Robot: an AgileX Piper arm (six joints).
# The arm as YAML. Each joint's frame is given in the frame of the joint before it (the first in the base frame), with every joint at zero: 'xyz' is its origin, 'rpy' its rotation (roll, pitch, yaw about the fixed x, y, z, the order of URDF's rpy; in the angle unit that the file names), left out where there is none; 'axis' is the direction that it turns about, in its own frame. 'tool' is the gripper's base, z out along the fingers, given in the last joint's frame.
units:
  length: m
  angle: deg
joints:
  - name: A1
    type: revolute
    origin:
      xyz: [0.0, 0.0, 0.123]
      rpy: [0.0, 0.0, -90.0]
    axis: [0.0, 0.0, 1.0]
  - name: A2
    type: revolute
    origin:
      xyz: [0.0, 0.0, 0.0]
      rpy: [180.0, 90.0, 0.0]
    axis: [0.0, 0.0, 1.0]
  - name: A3
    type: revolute
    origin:
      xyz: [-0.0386, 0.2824, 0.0]
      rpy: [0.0, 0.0, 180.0]
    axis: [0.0, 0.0, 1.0]
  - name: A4
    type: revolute
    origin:
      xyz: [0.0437, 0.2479, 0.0]
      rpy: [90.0, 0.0, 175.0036]
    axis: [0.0, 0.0, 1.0]
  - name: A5
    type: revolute
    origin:
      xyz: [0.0, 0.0, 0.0]
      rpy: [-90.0, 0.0, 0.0]
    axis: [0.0, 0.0, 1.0]
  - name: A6
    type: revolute
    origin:
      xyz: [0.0, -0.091, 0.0]
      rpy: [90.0, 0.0, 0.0]
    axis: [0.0, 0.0, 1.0]
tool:
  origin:
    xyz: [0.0, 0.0, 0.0]
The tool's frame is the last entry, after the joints.
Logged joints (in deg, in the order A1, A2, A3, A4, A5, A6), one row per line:
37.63, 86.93, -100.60, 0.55, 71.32, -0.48
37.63, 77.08, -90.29, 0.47, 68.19, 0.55
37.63, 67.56, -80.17, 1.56, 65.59, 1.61
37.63, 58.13, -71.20, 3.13, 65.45, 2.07
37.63, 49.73, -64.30, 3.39, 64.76, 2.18
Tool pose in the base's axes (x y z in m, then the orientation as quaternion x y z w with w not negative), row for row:
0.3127, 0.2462, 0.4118, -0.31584, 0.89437, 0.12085, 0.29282
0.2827, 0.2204, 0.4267, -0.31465, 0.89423, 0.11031, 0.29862
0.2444, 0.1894, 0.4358, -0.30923, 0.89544, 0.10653, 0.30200
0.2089, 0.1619, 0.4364, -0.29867, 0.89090, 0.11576, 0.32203
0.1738, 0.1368, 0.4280, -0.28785, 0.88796, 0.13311, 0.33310
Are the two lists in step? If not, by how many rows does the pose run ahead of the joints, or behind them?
The pose runs 2 rows behind the joints: the pose in row i belongs to the joints in row i - 2.
